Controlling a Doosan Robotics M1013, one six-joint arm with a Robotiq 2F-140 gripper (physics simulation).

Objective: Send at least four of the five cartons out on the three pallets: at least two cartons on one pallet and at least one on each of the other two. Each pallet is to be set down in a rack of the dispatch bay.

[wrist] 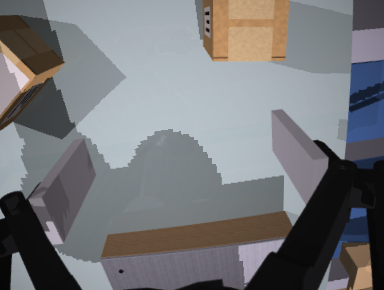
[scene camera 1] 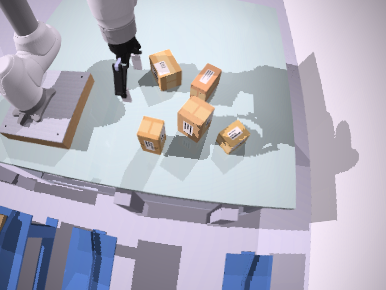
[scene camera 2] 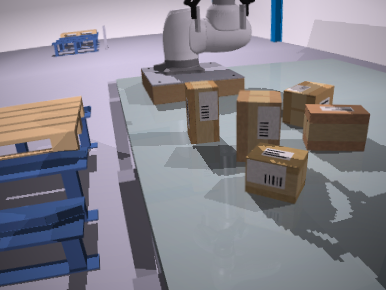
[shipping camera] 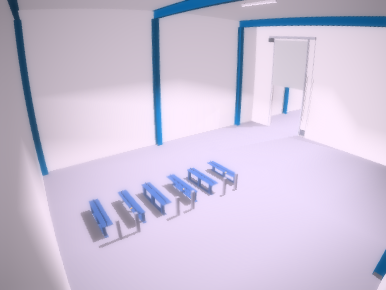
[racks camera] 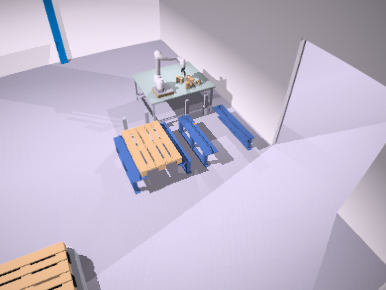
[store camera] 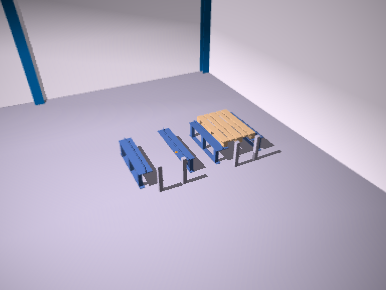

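Pixels of known places: gripper, between the fingertips: (wrist: 179,144) (scene camera 1: 133,84) (scene camera 2: 220,30) (racks camera: 183,76); arm's base, origin of its link: (scene camera 1: 34,103) (scene camera 2: 181,70) (racks camera: 161,89).
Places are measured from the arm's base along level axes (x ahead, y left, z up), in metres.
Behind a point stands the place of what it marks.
My gripper (scene camera 1: 132,81) @[x 0.553, y 0.044, z 0.213 m] (scene camera 2: 220,22) @[x 0.553, y 0.044, z 0.213 m] (wrist: 179,144) @[x 0.553, y 0.044, z 0.213 m] is open and empty above the table, beside the back carton (scene camera 1: 166,70) @[x 0.595, y 0.280, z 0.027 m] (scene camera 2: 308,102) @[x 0.646, y 0.283, z 0.003 m] (wrist: 35,47) @[x 0.611, y 0.256, z -0.036 m]. A narrow upright carton (scene camera 1: 151,135) @[x 0.637, y -0.064, z 0.078 m] (scene camera 2: 202,112) @[x 0.665, y -0.041, z 0.012 m] (wrist: 250,30) @[x 0.617, y -0.034, z 0.078 m], a taller carton (scene camera 1: 196,119) @[x 0.778, y 0.038, z 0.074 m] (scene camera 2: 259,125) @[x 0.818, y 0.062, z 0.018 m], a small low carton (scene camera 1: 233,136) @[x 0.934, y 0.040, z 0.002 m] (scene camera 2: 276,172) @[x 0.976, y 0.038, z -0.017 m] and a reddish carton (scene camera 1: 206,81) @[x 0.780, y 0.264, z 0.024 m] (scene camera 2: 336,129) @[x 0.812, y 0.275, z -0.019 m] stand on the table. A bare pallet (scene camera 2: 40,117) @[x -0.632, y -0.879, z -0.336 m] (racks camera: 134,150) @[x -0.962, y -1.298, z -0.336 m] lies on a blue rack near the table. Another bare pallet (store camera: 225,126) @[x -10.418, y -2.003, z -0.336 m] lies on a store rack. A third pallet (racks camera: 30,260) @[x -2.925, y -2.906, z -0.316 m] shows partly, bottom left, on a grey carrier.
The arm's base plate (scene camera 1: 60,100) @[x 0.140, y 0.041, z -0.001 m] (scene camera 2: 220,75) @[x 0.169, y 0.138, z -0.003 m] stands on the table's left part in scene camera 1. Dispatch bay racks (shipping camera: 100,217) @[x 12.791, y 0.186, z -0.480 m] (shipping camera: 156,197) @[x 11.134, y 0.028, z -0.481 m] hold no pallets. A store rack (store camera: 135,156) @[x -8.319, y -1.841, z -0.479 m] and the rack beams (racks camera: 200,137) @[x 0.418, y -1.284, z -0.480 m] (racks camera: 233,125) @[x 1.242, y -1.199, z -0.472 m] near the table are bare. Grey posts (store camera: 237,152) @[x -10.281, y -1.174, z -0.461 m] stand by the racks.
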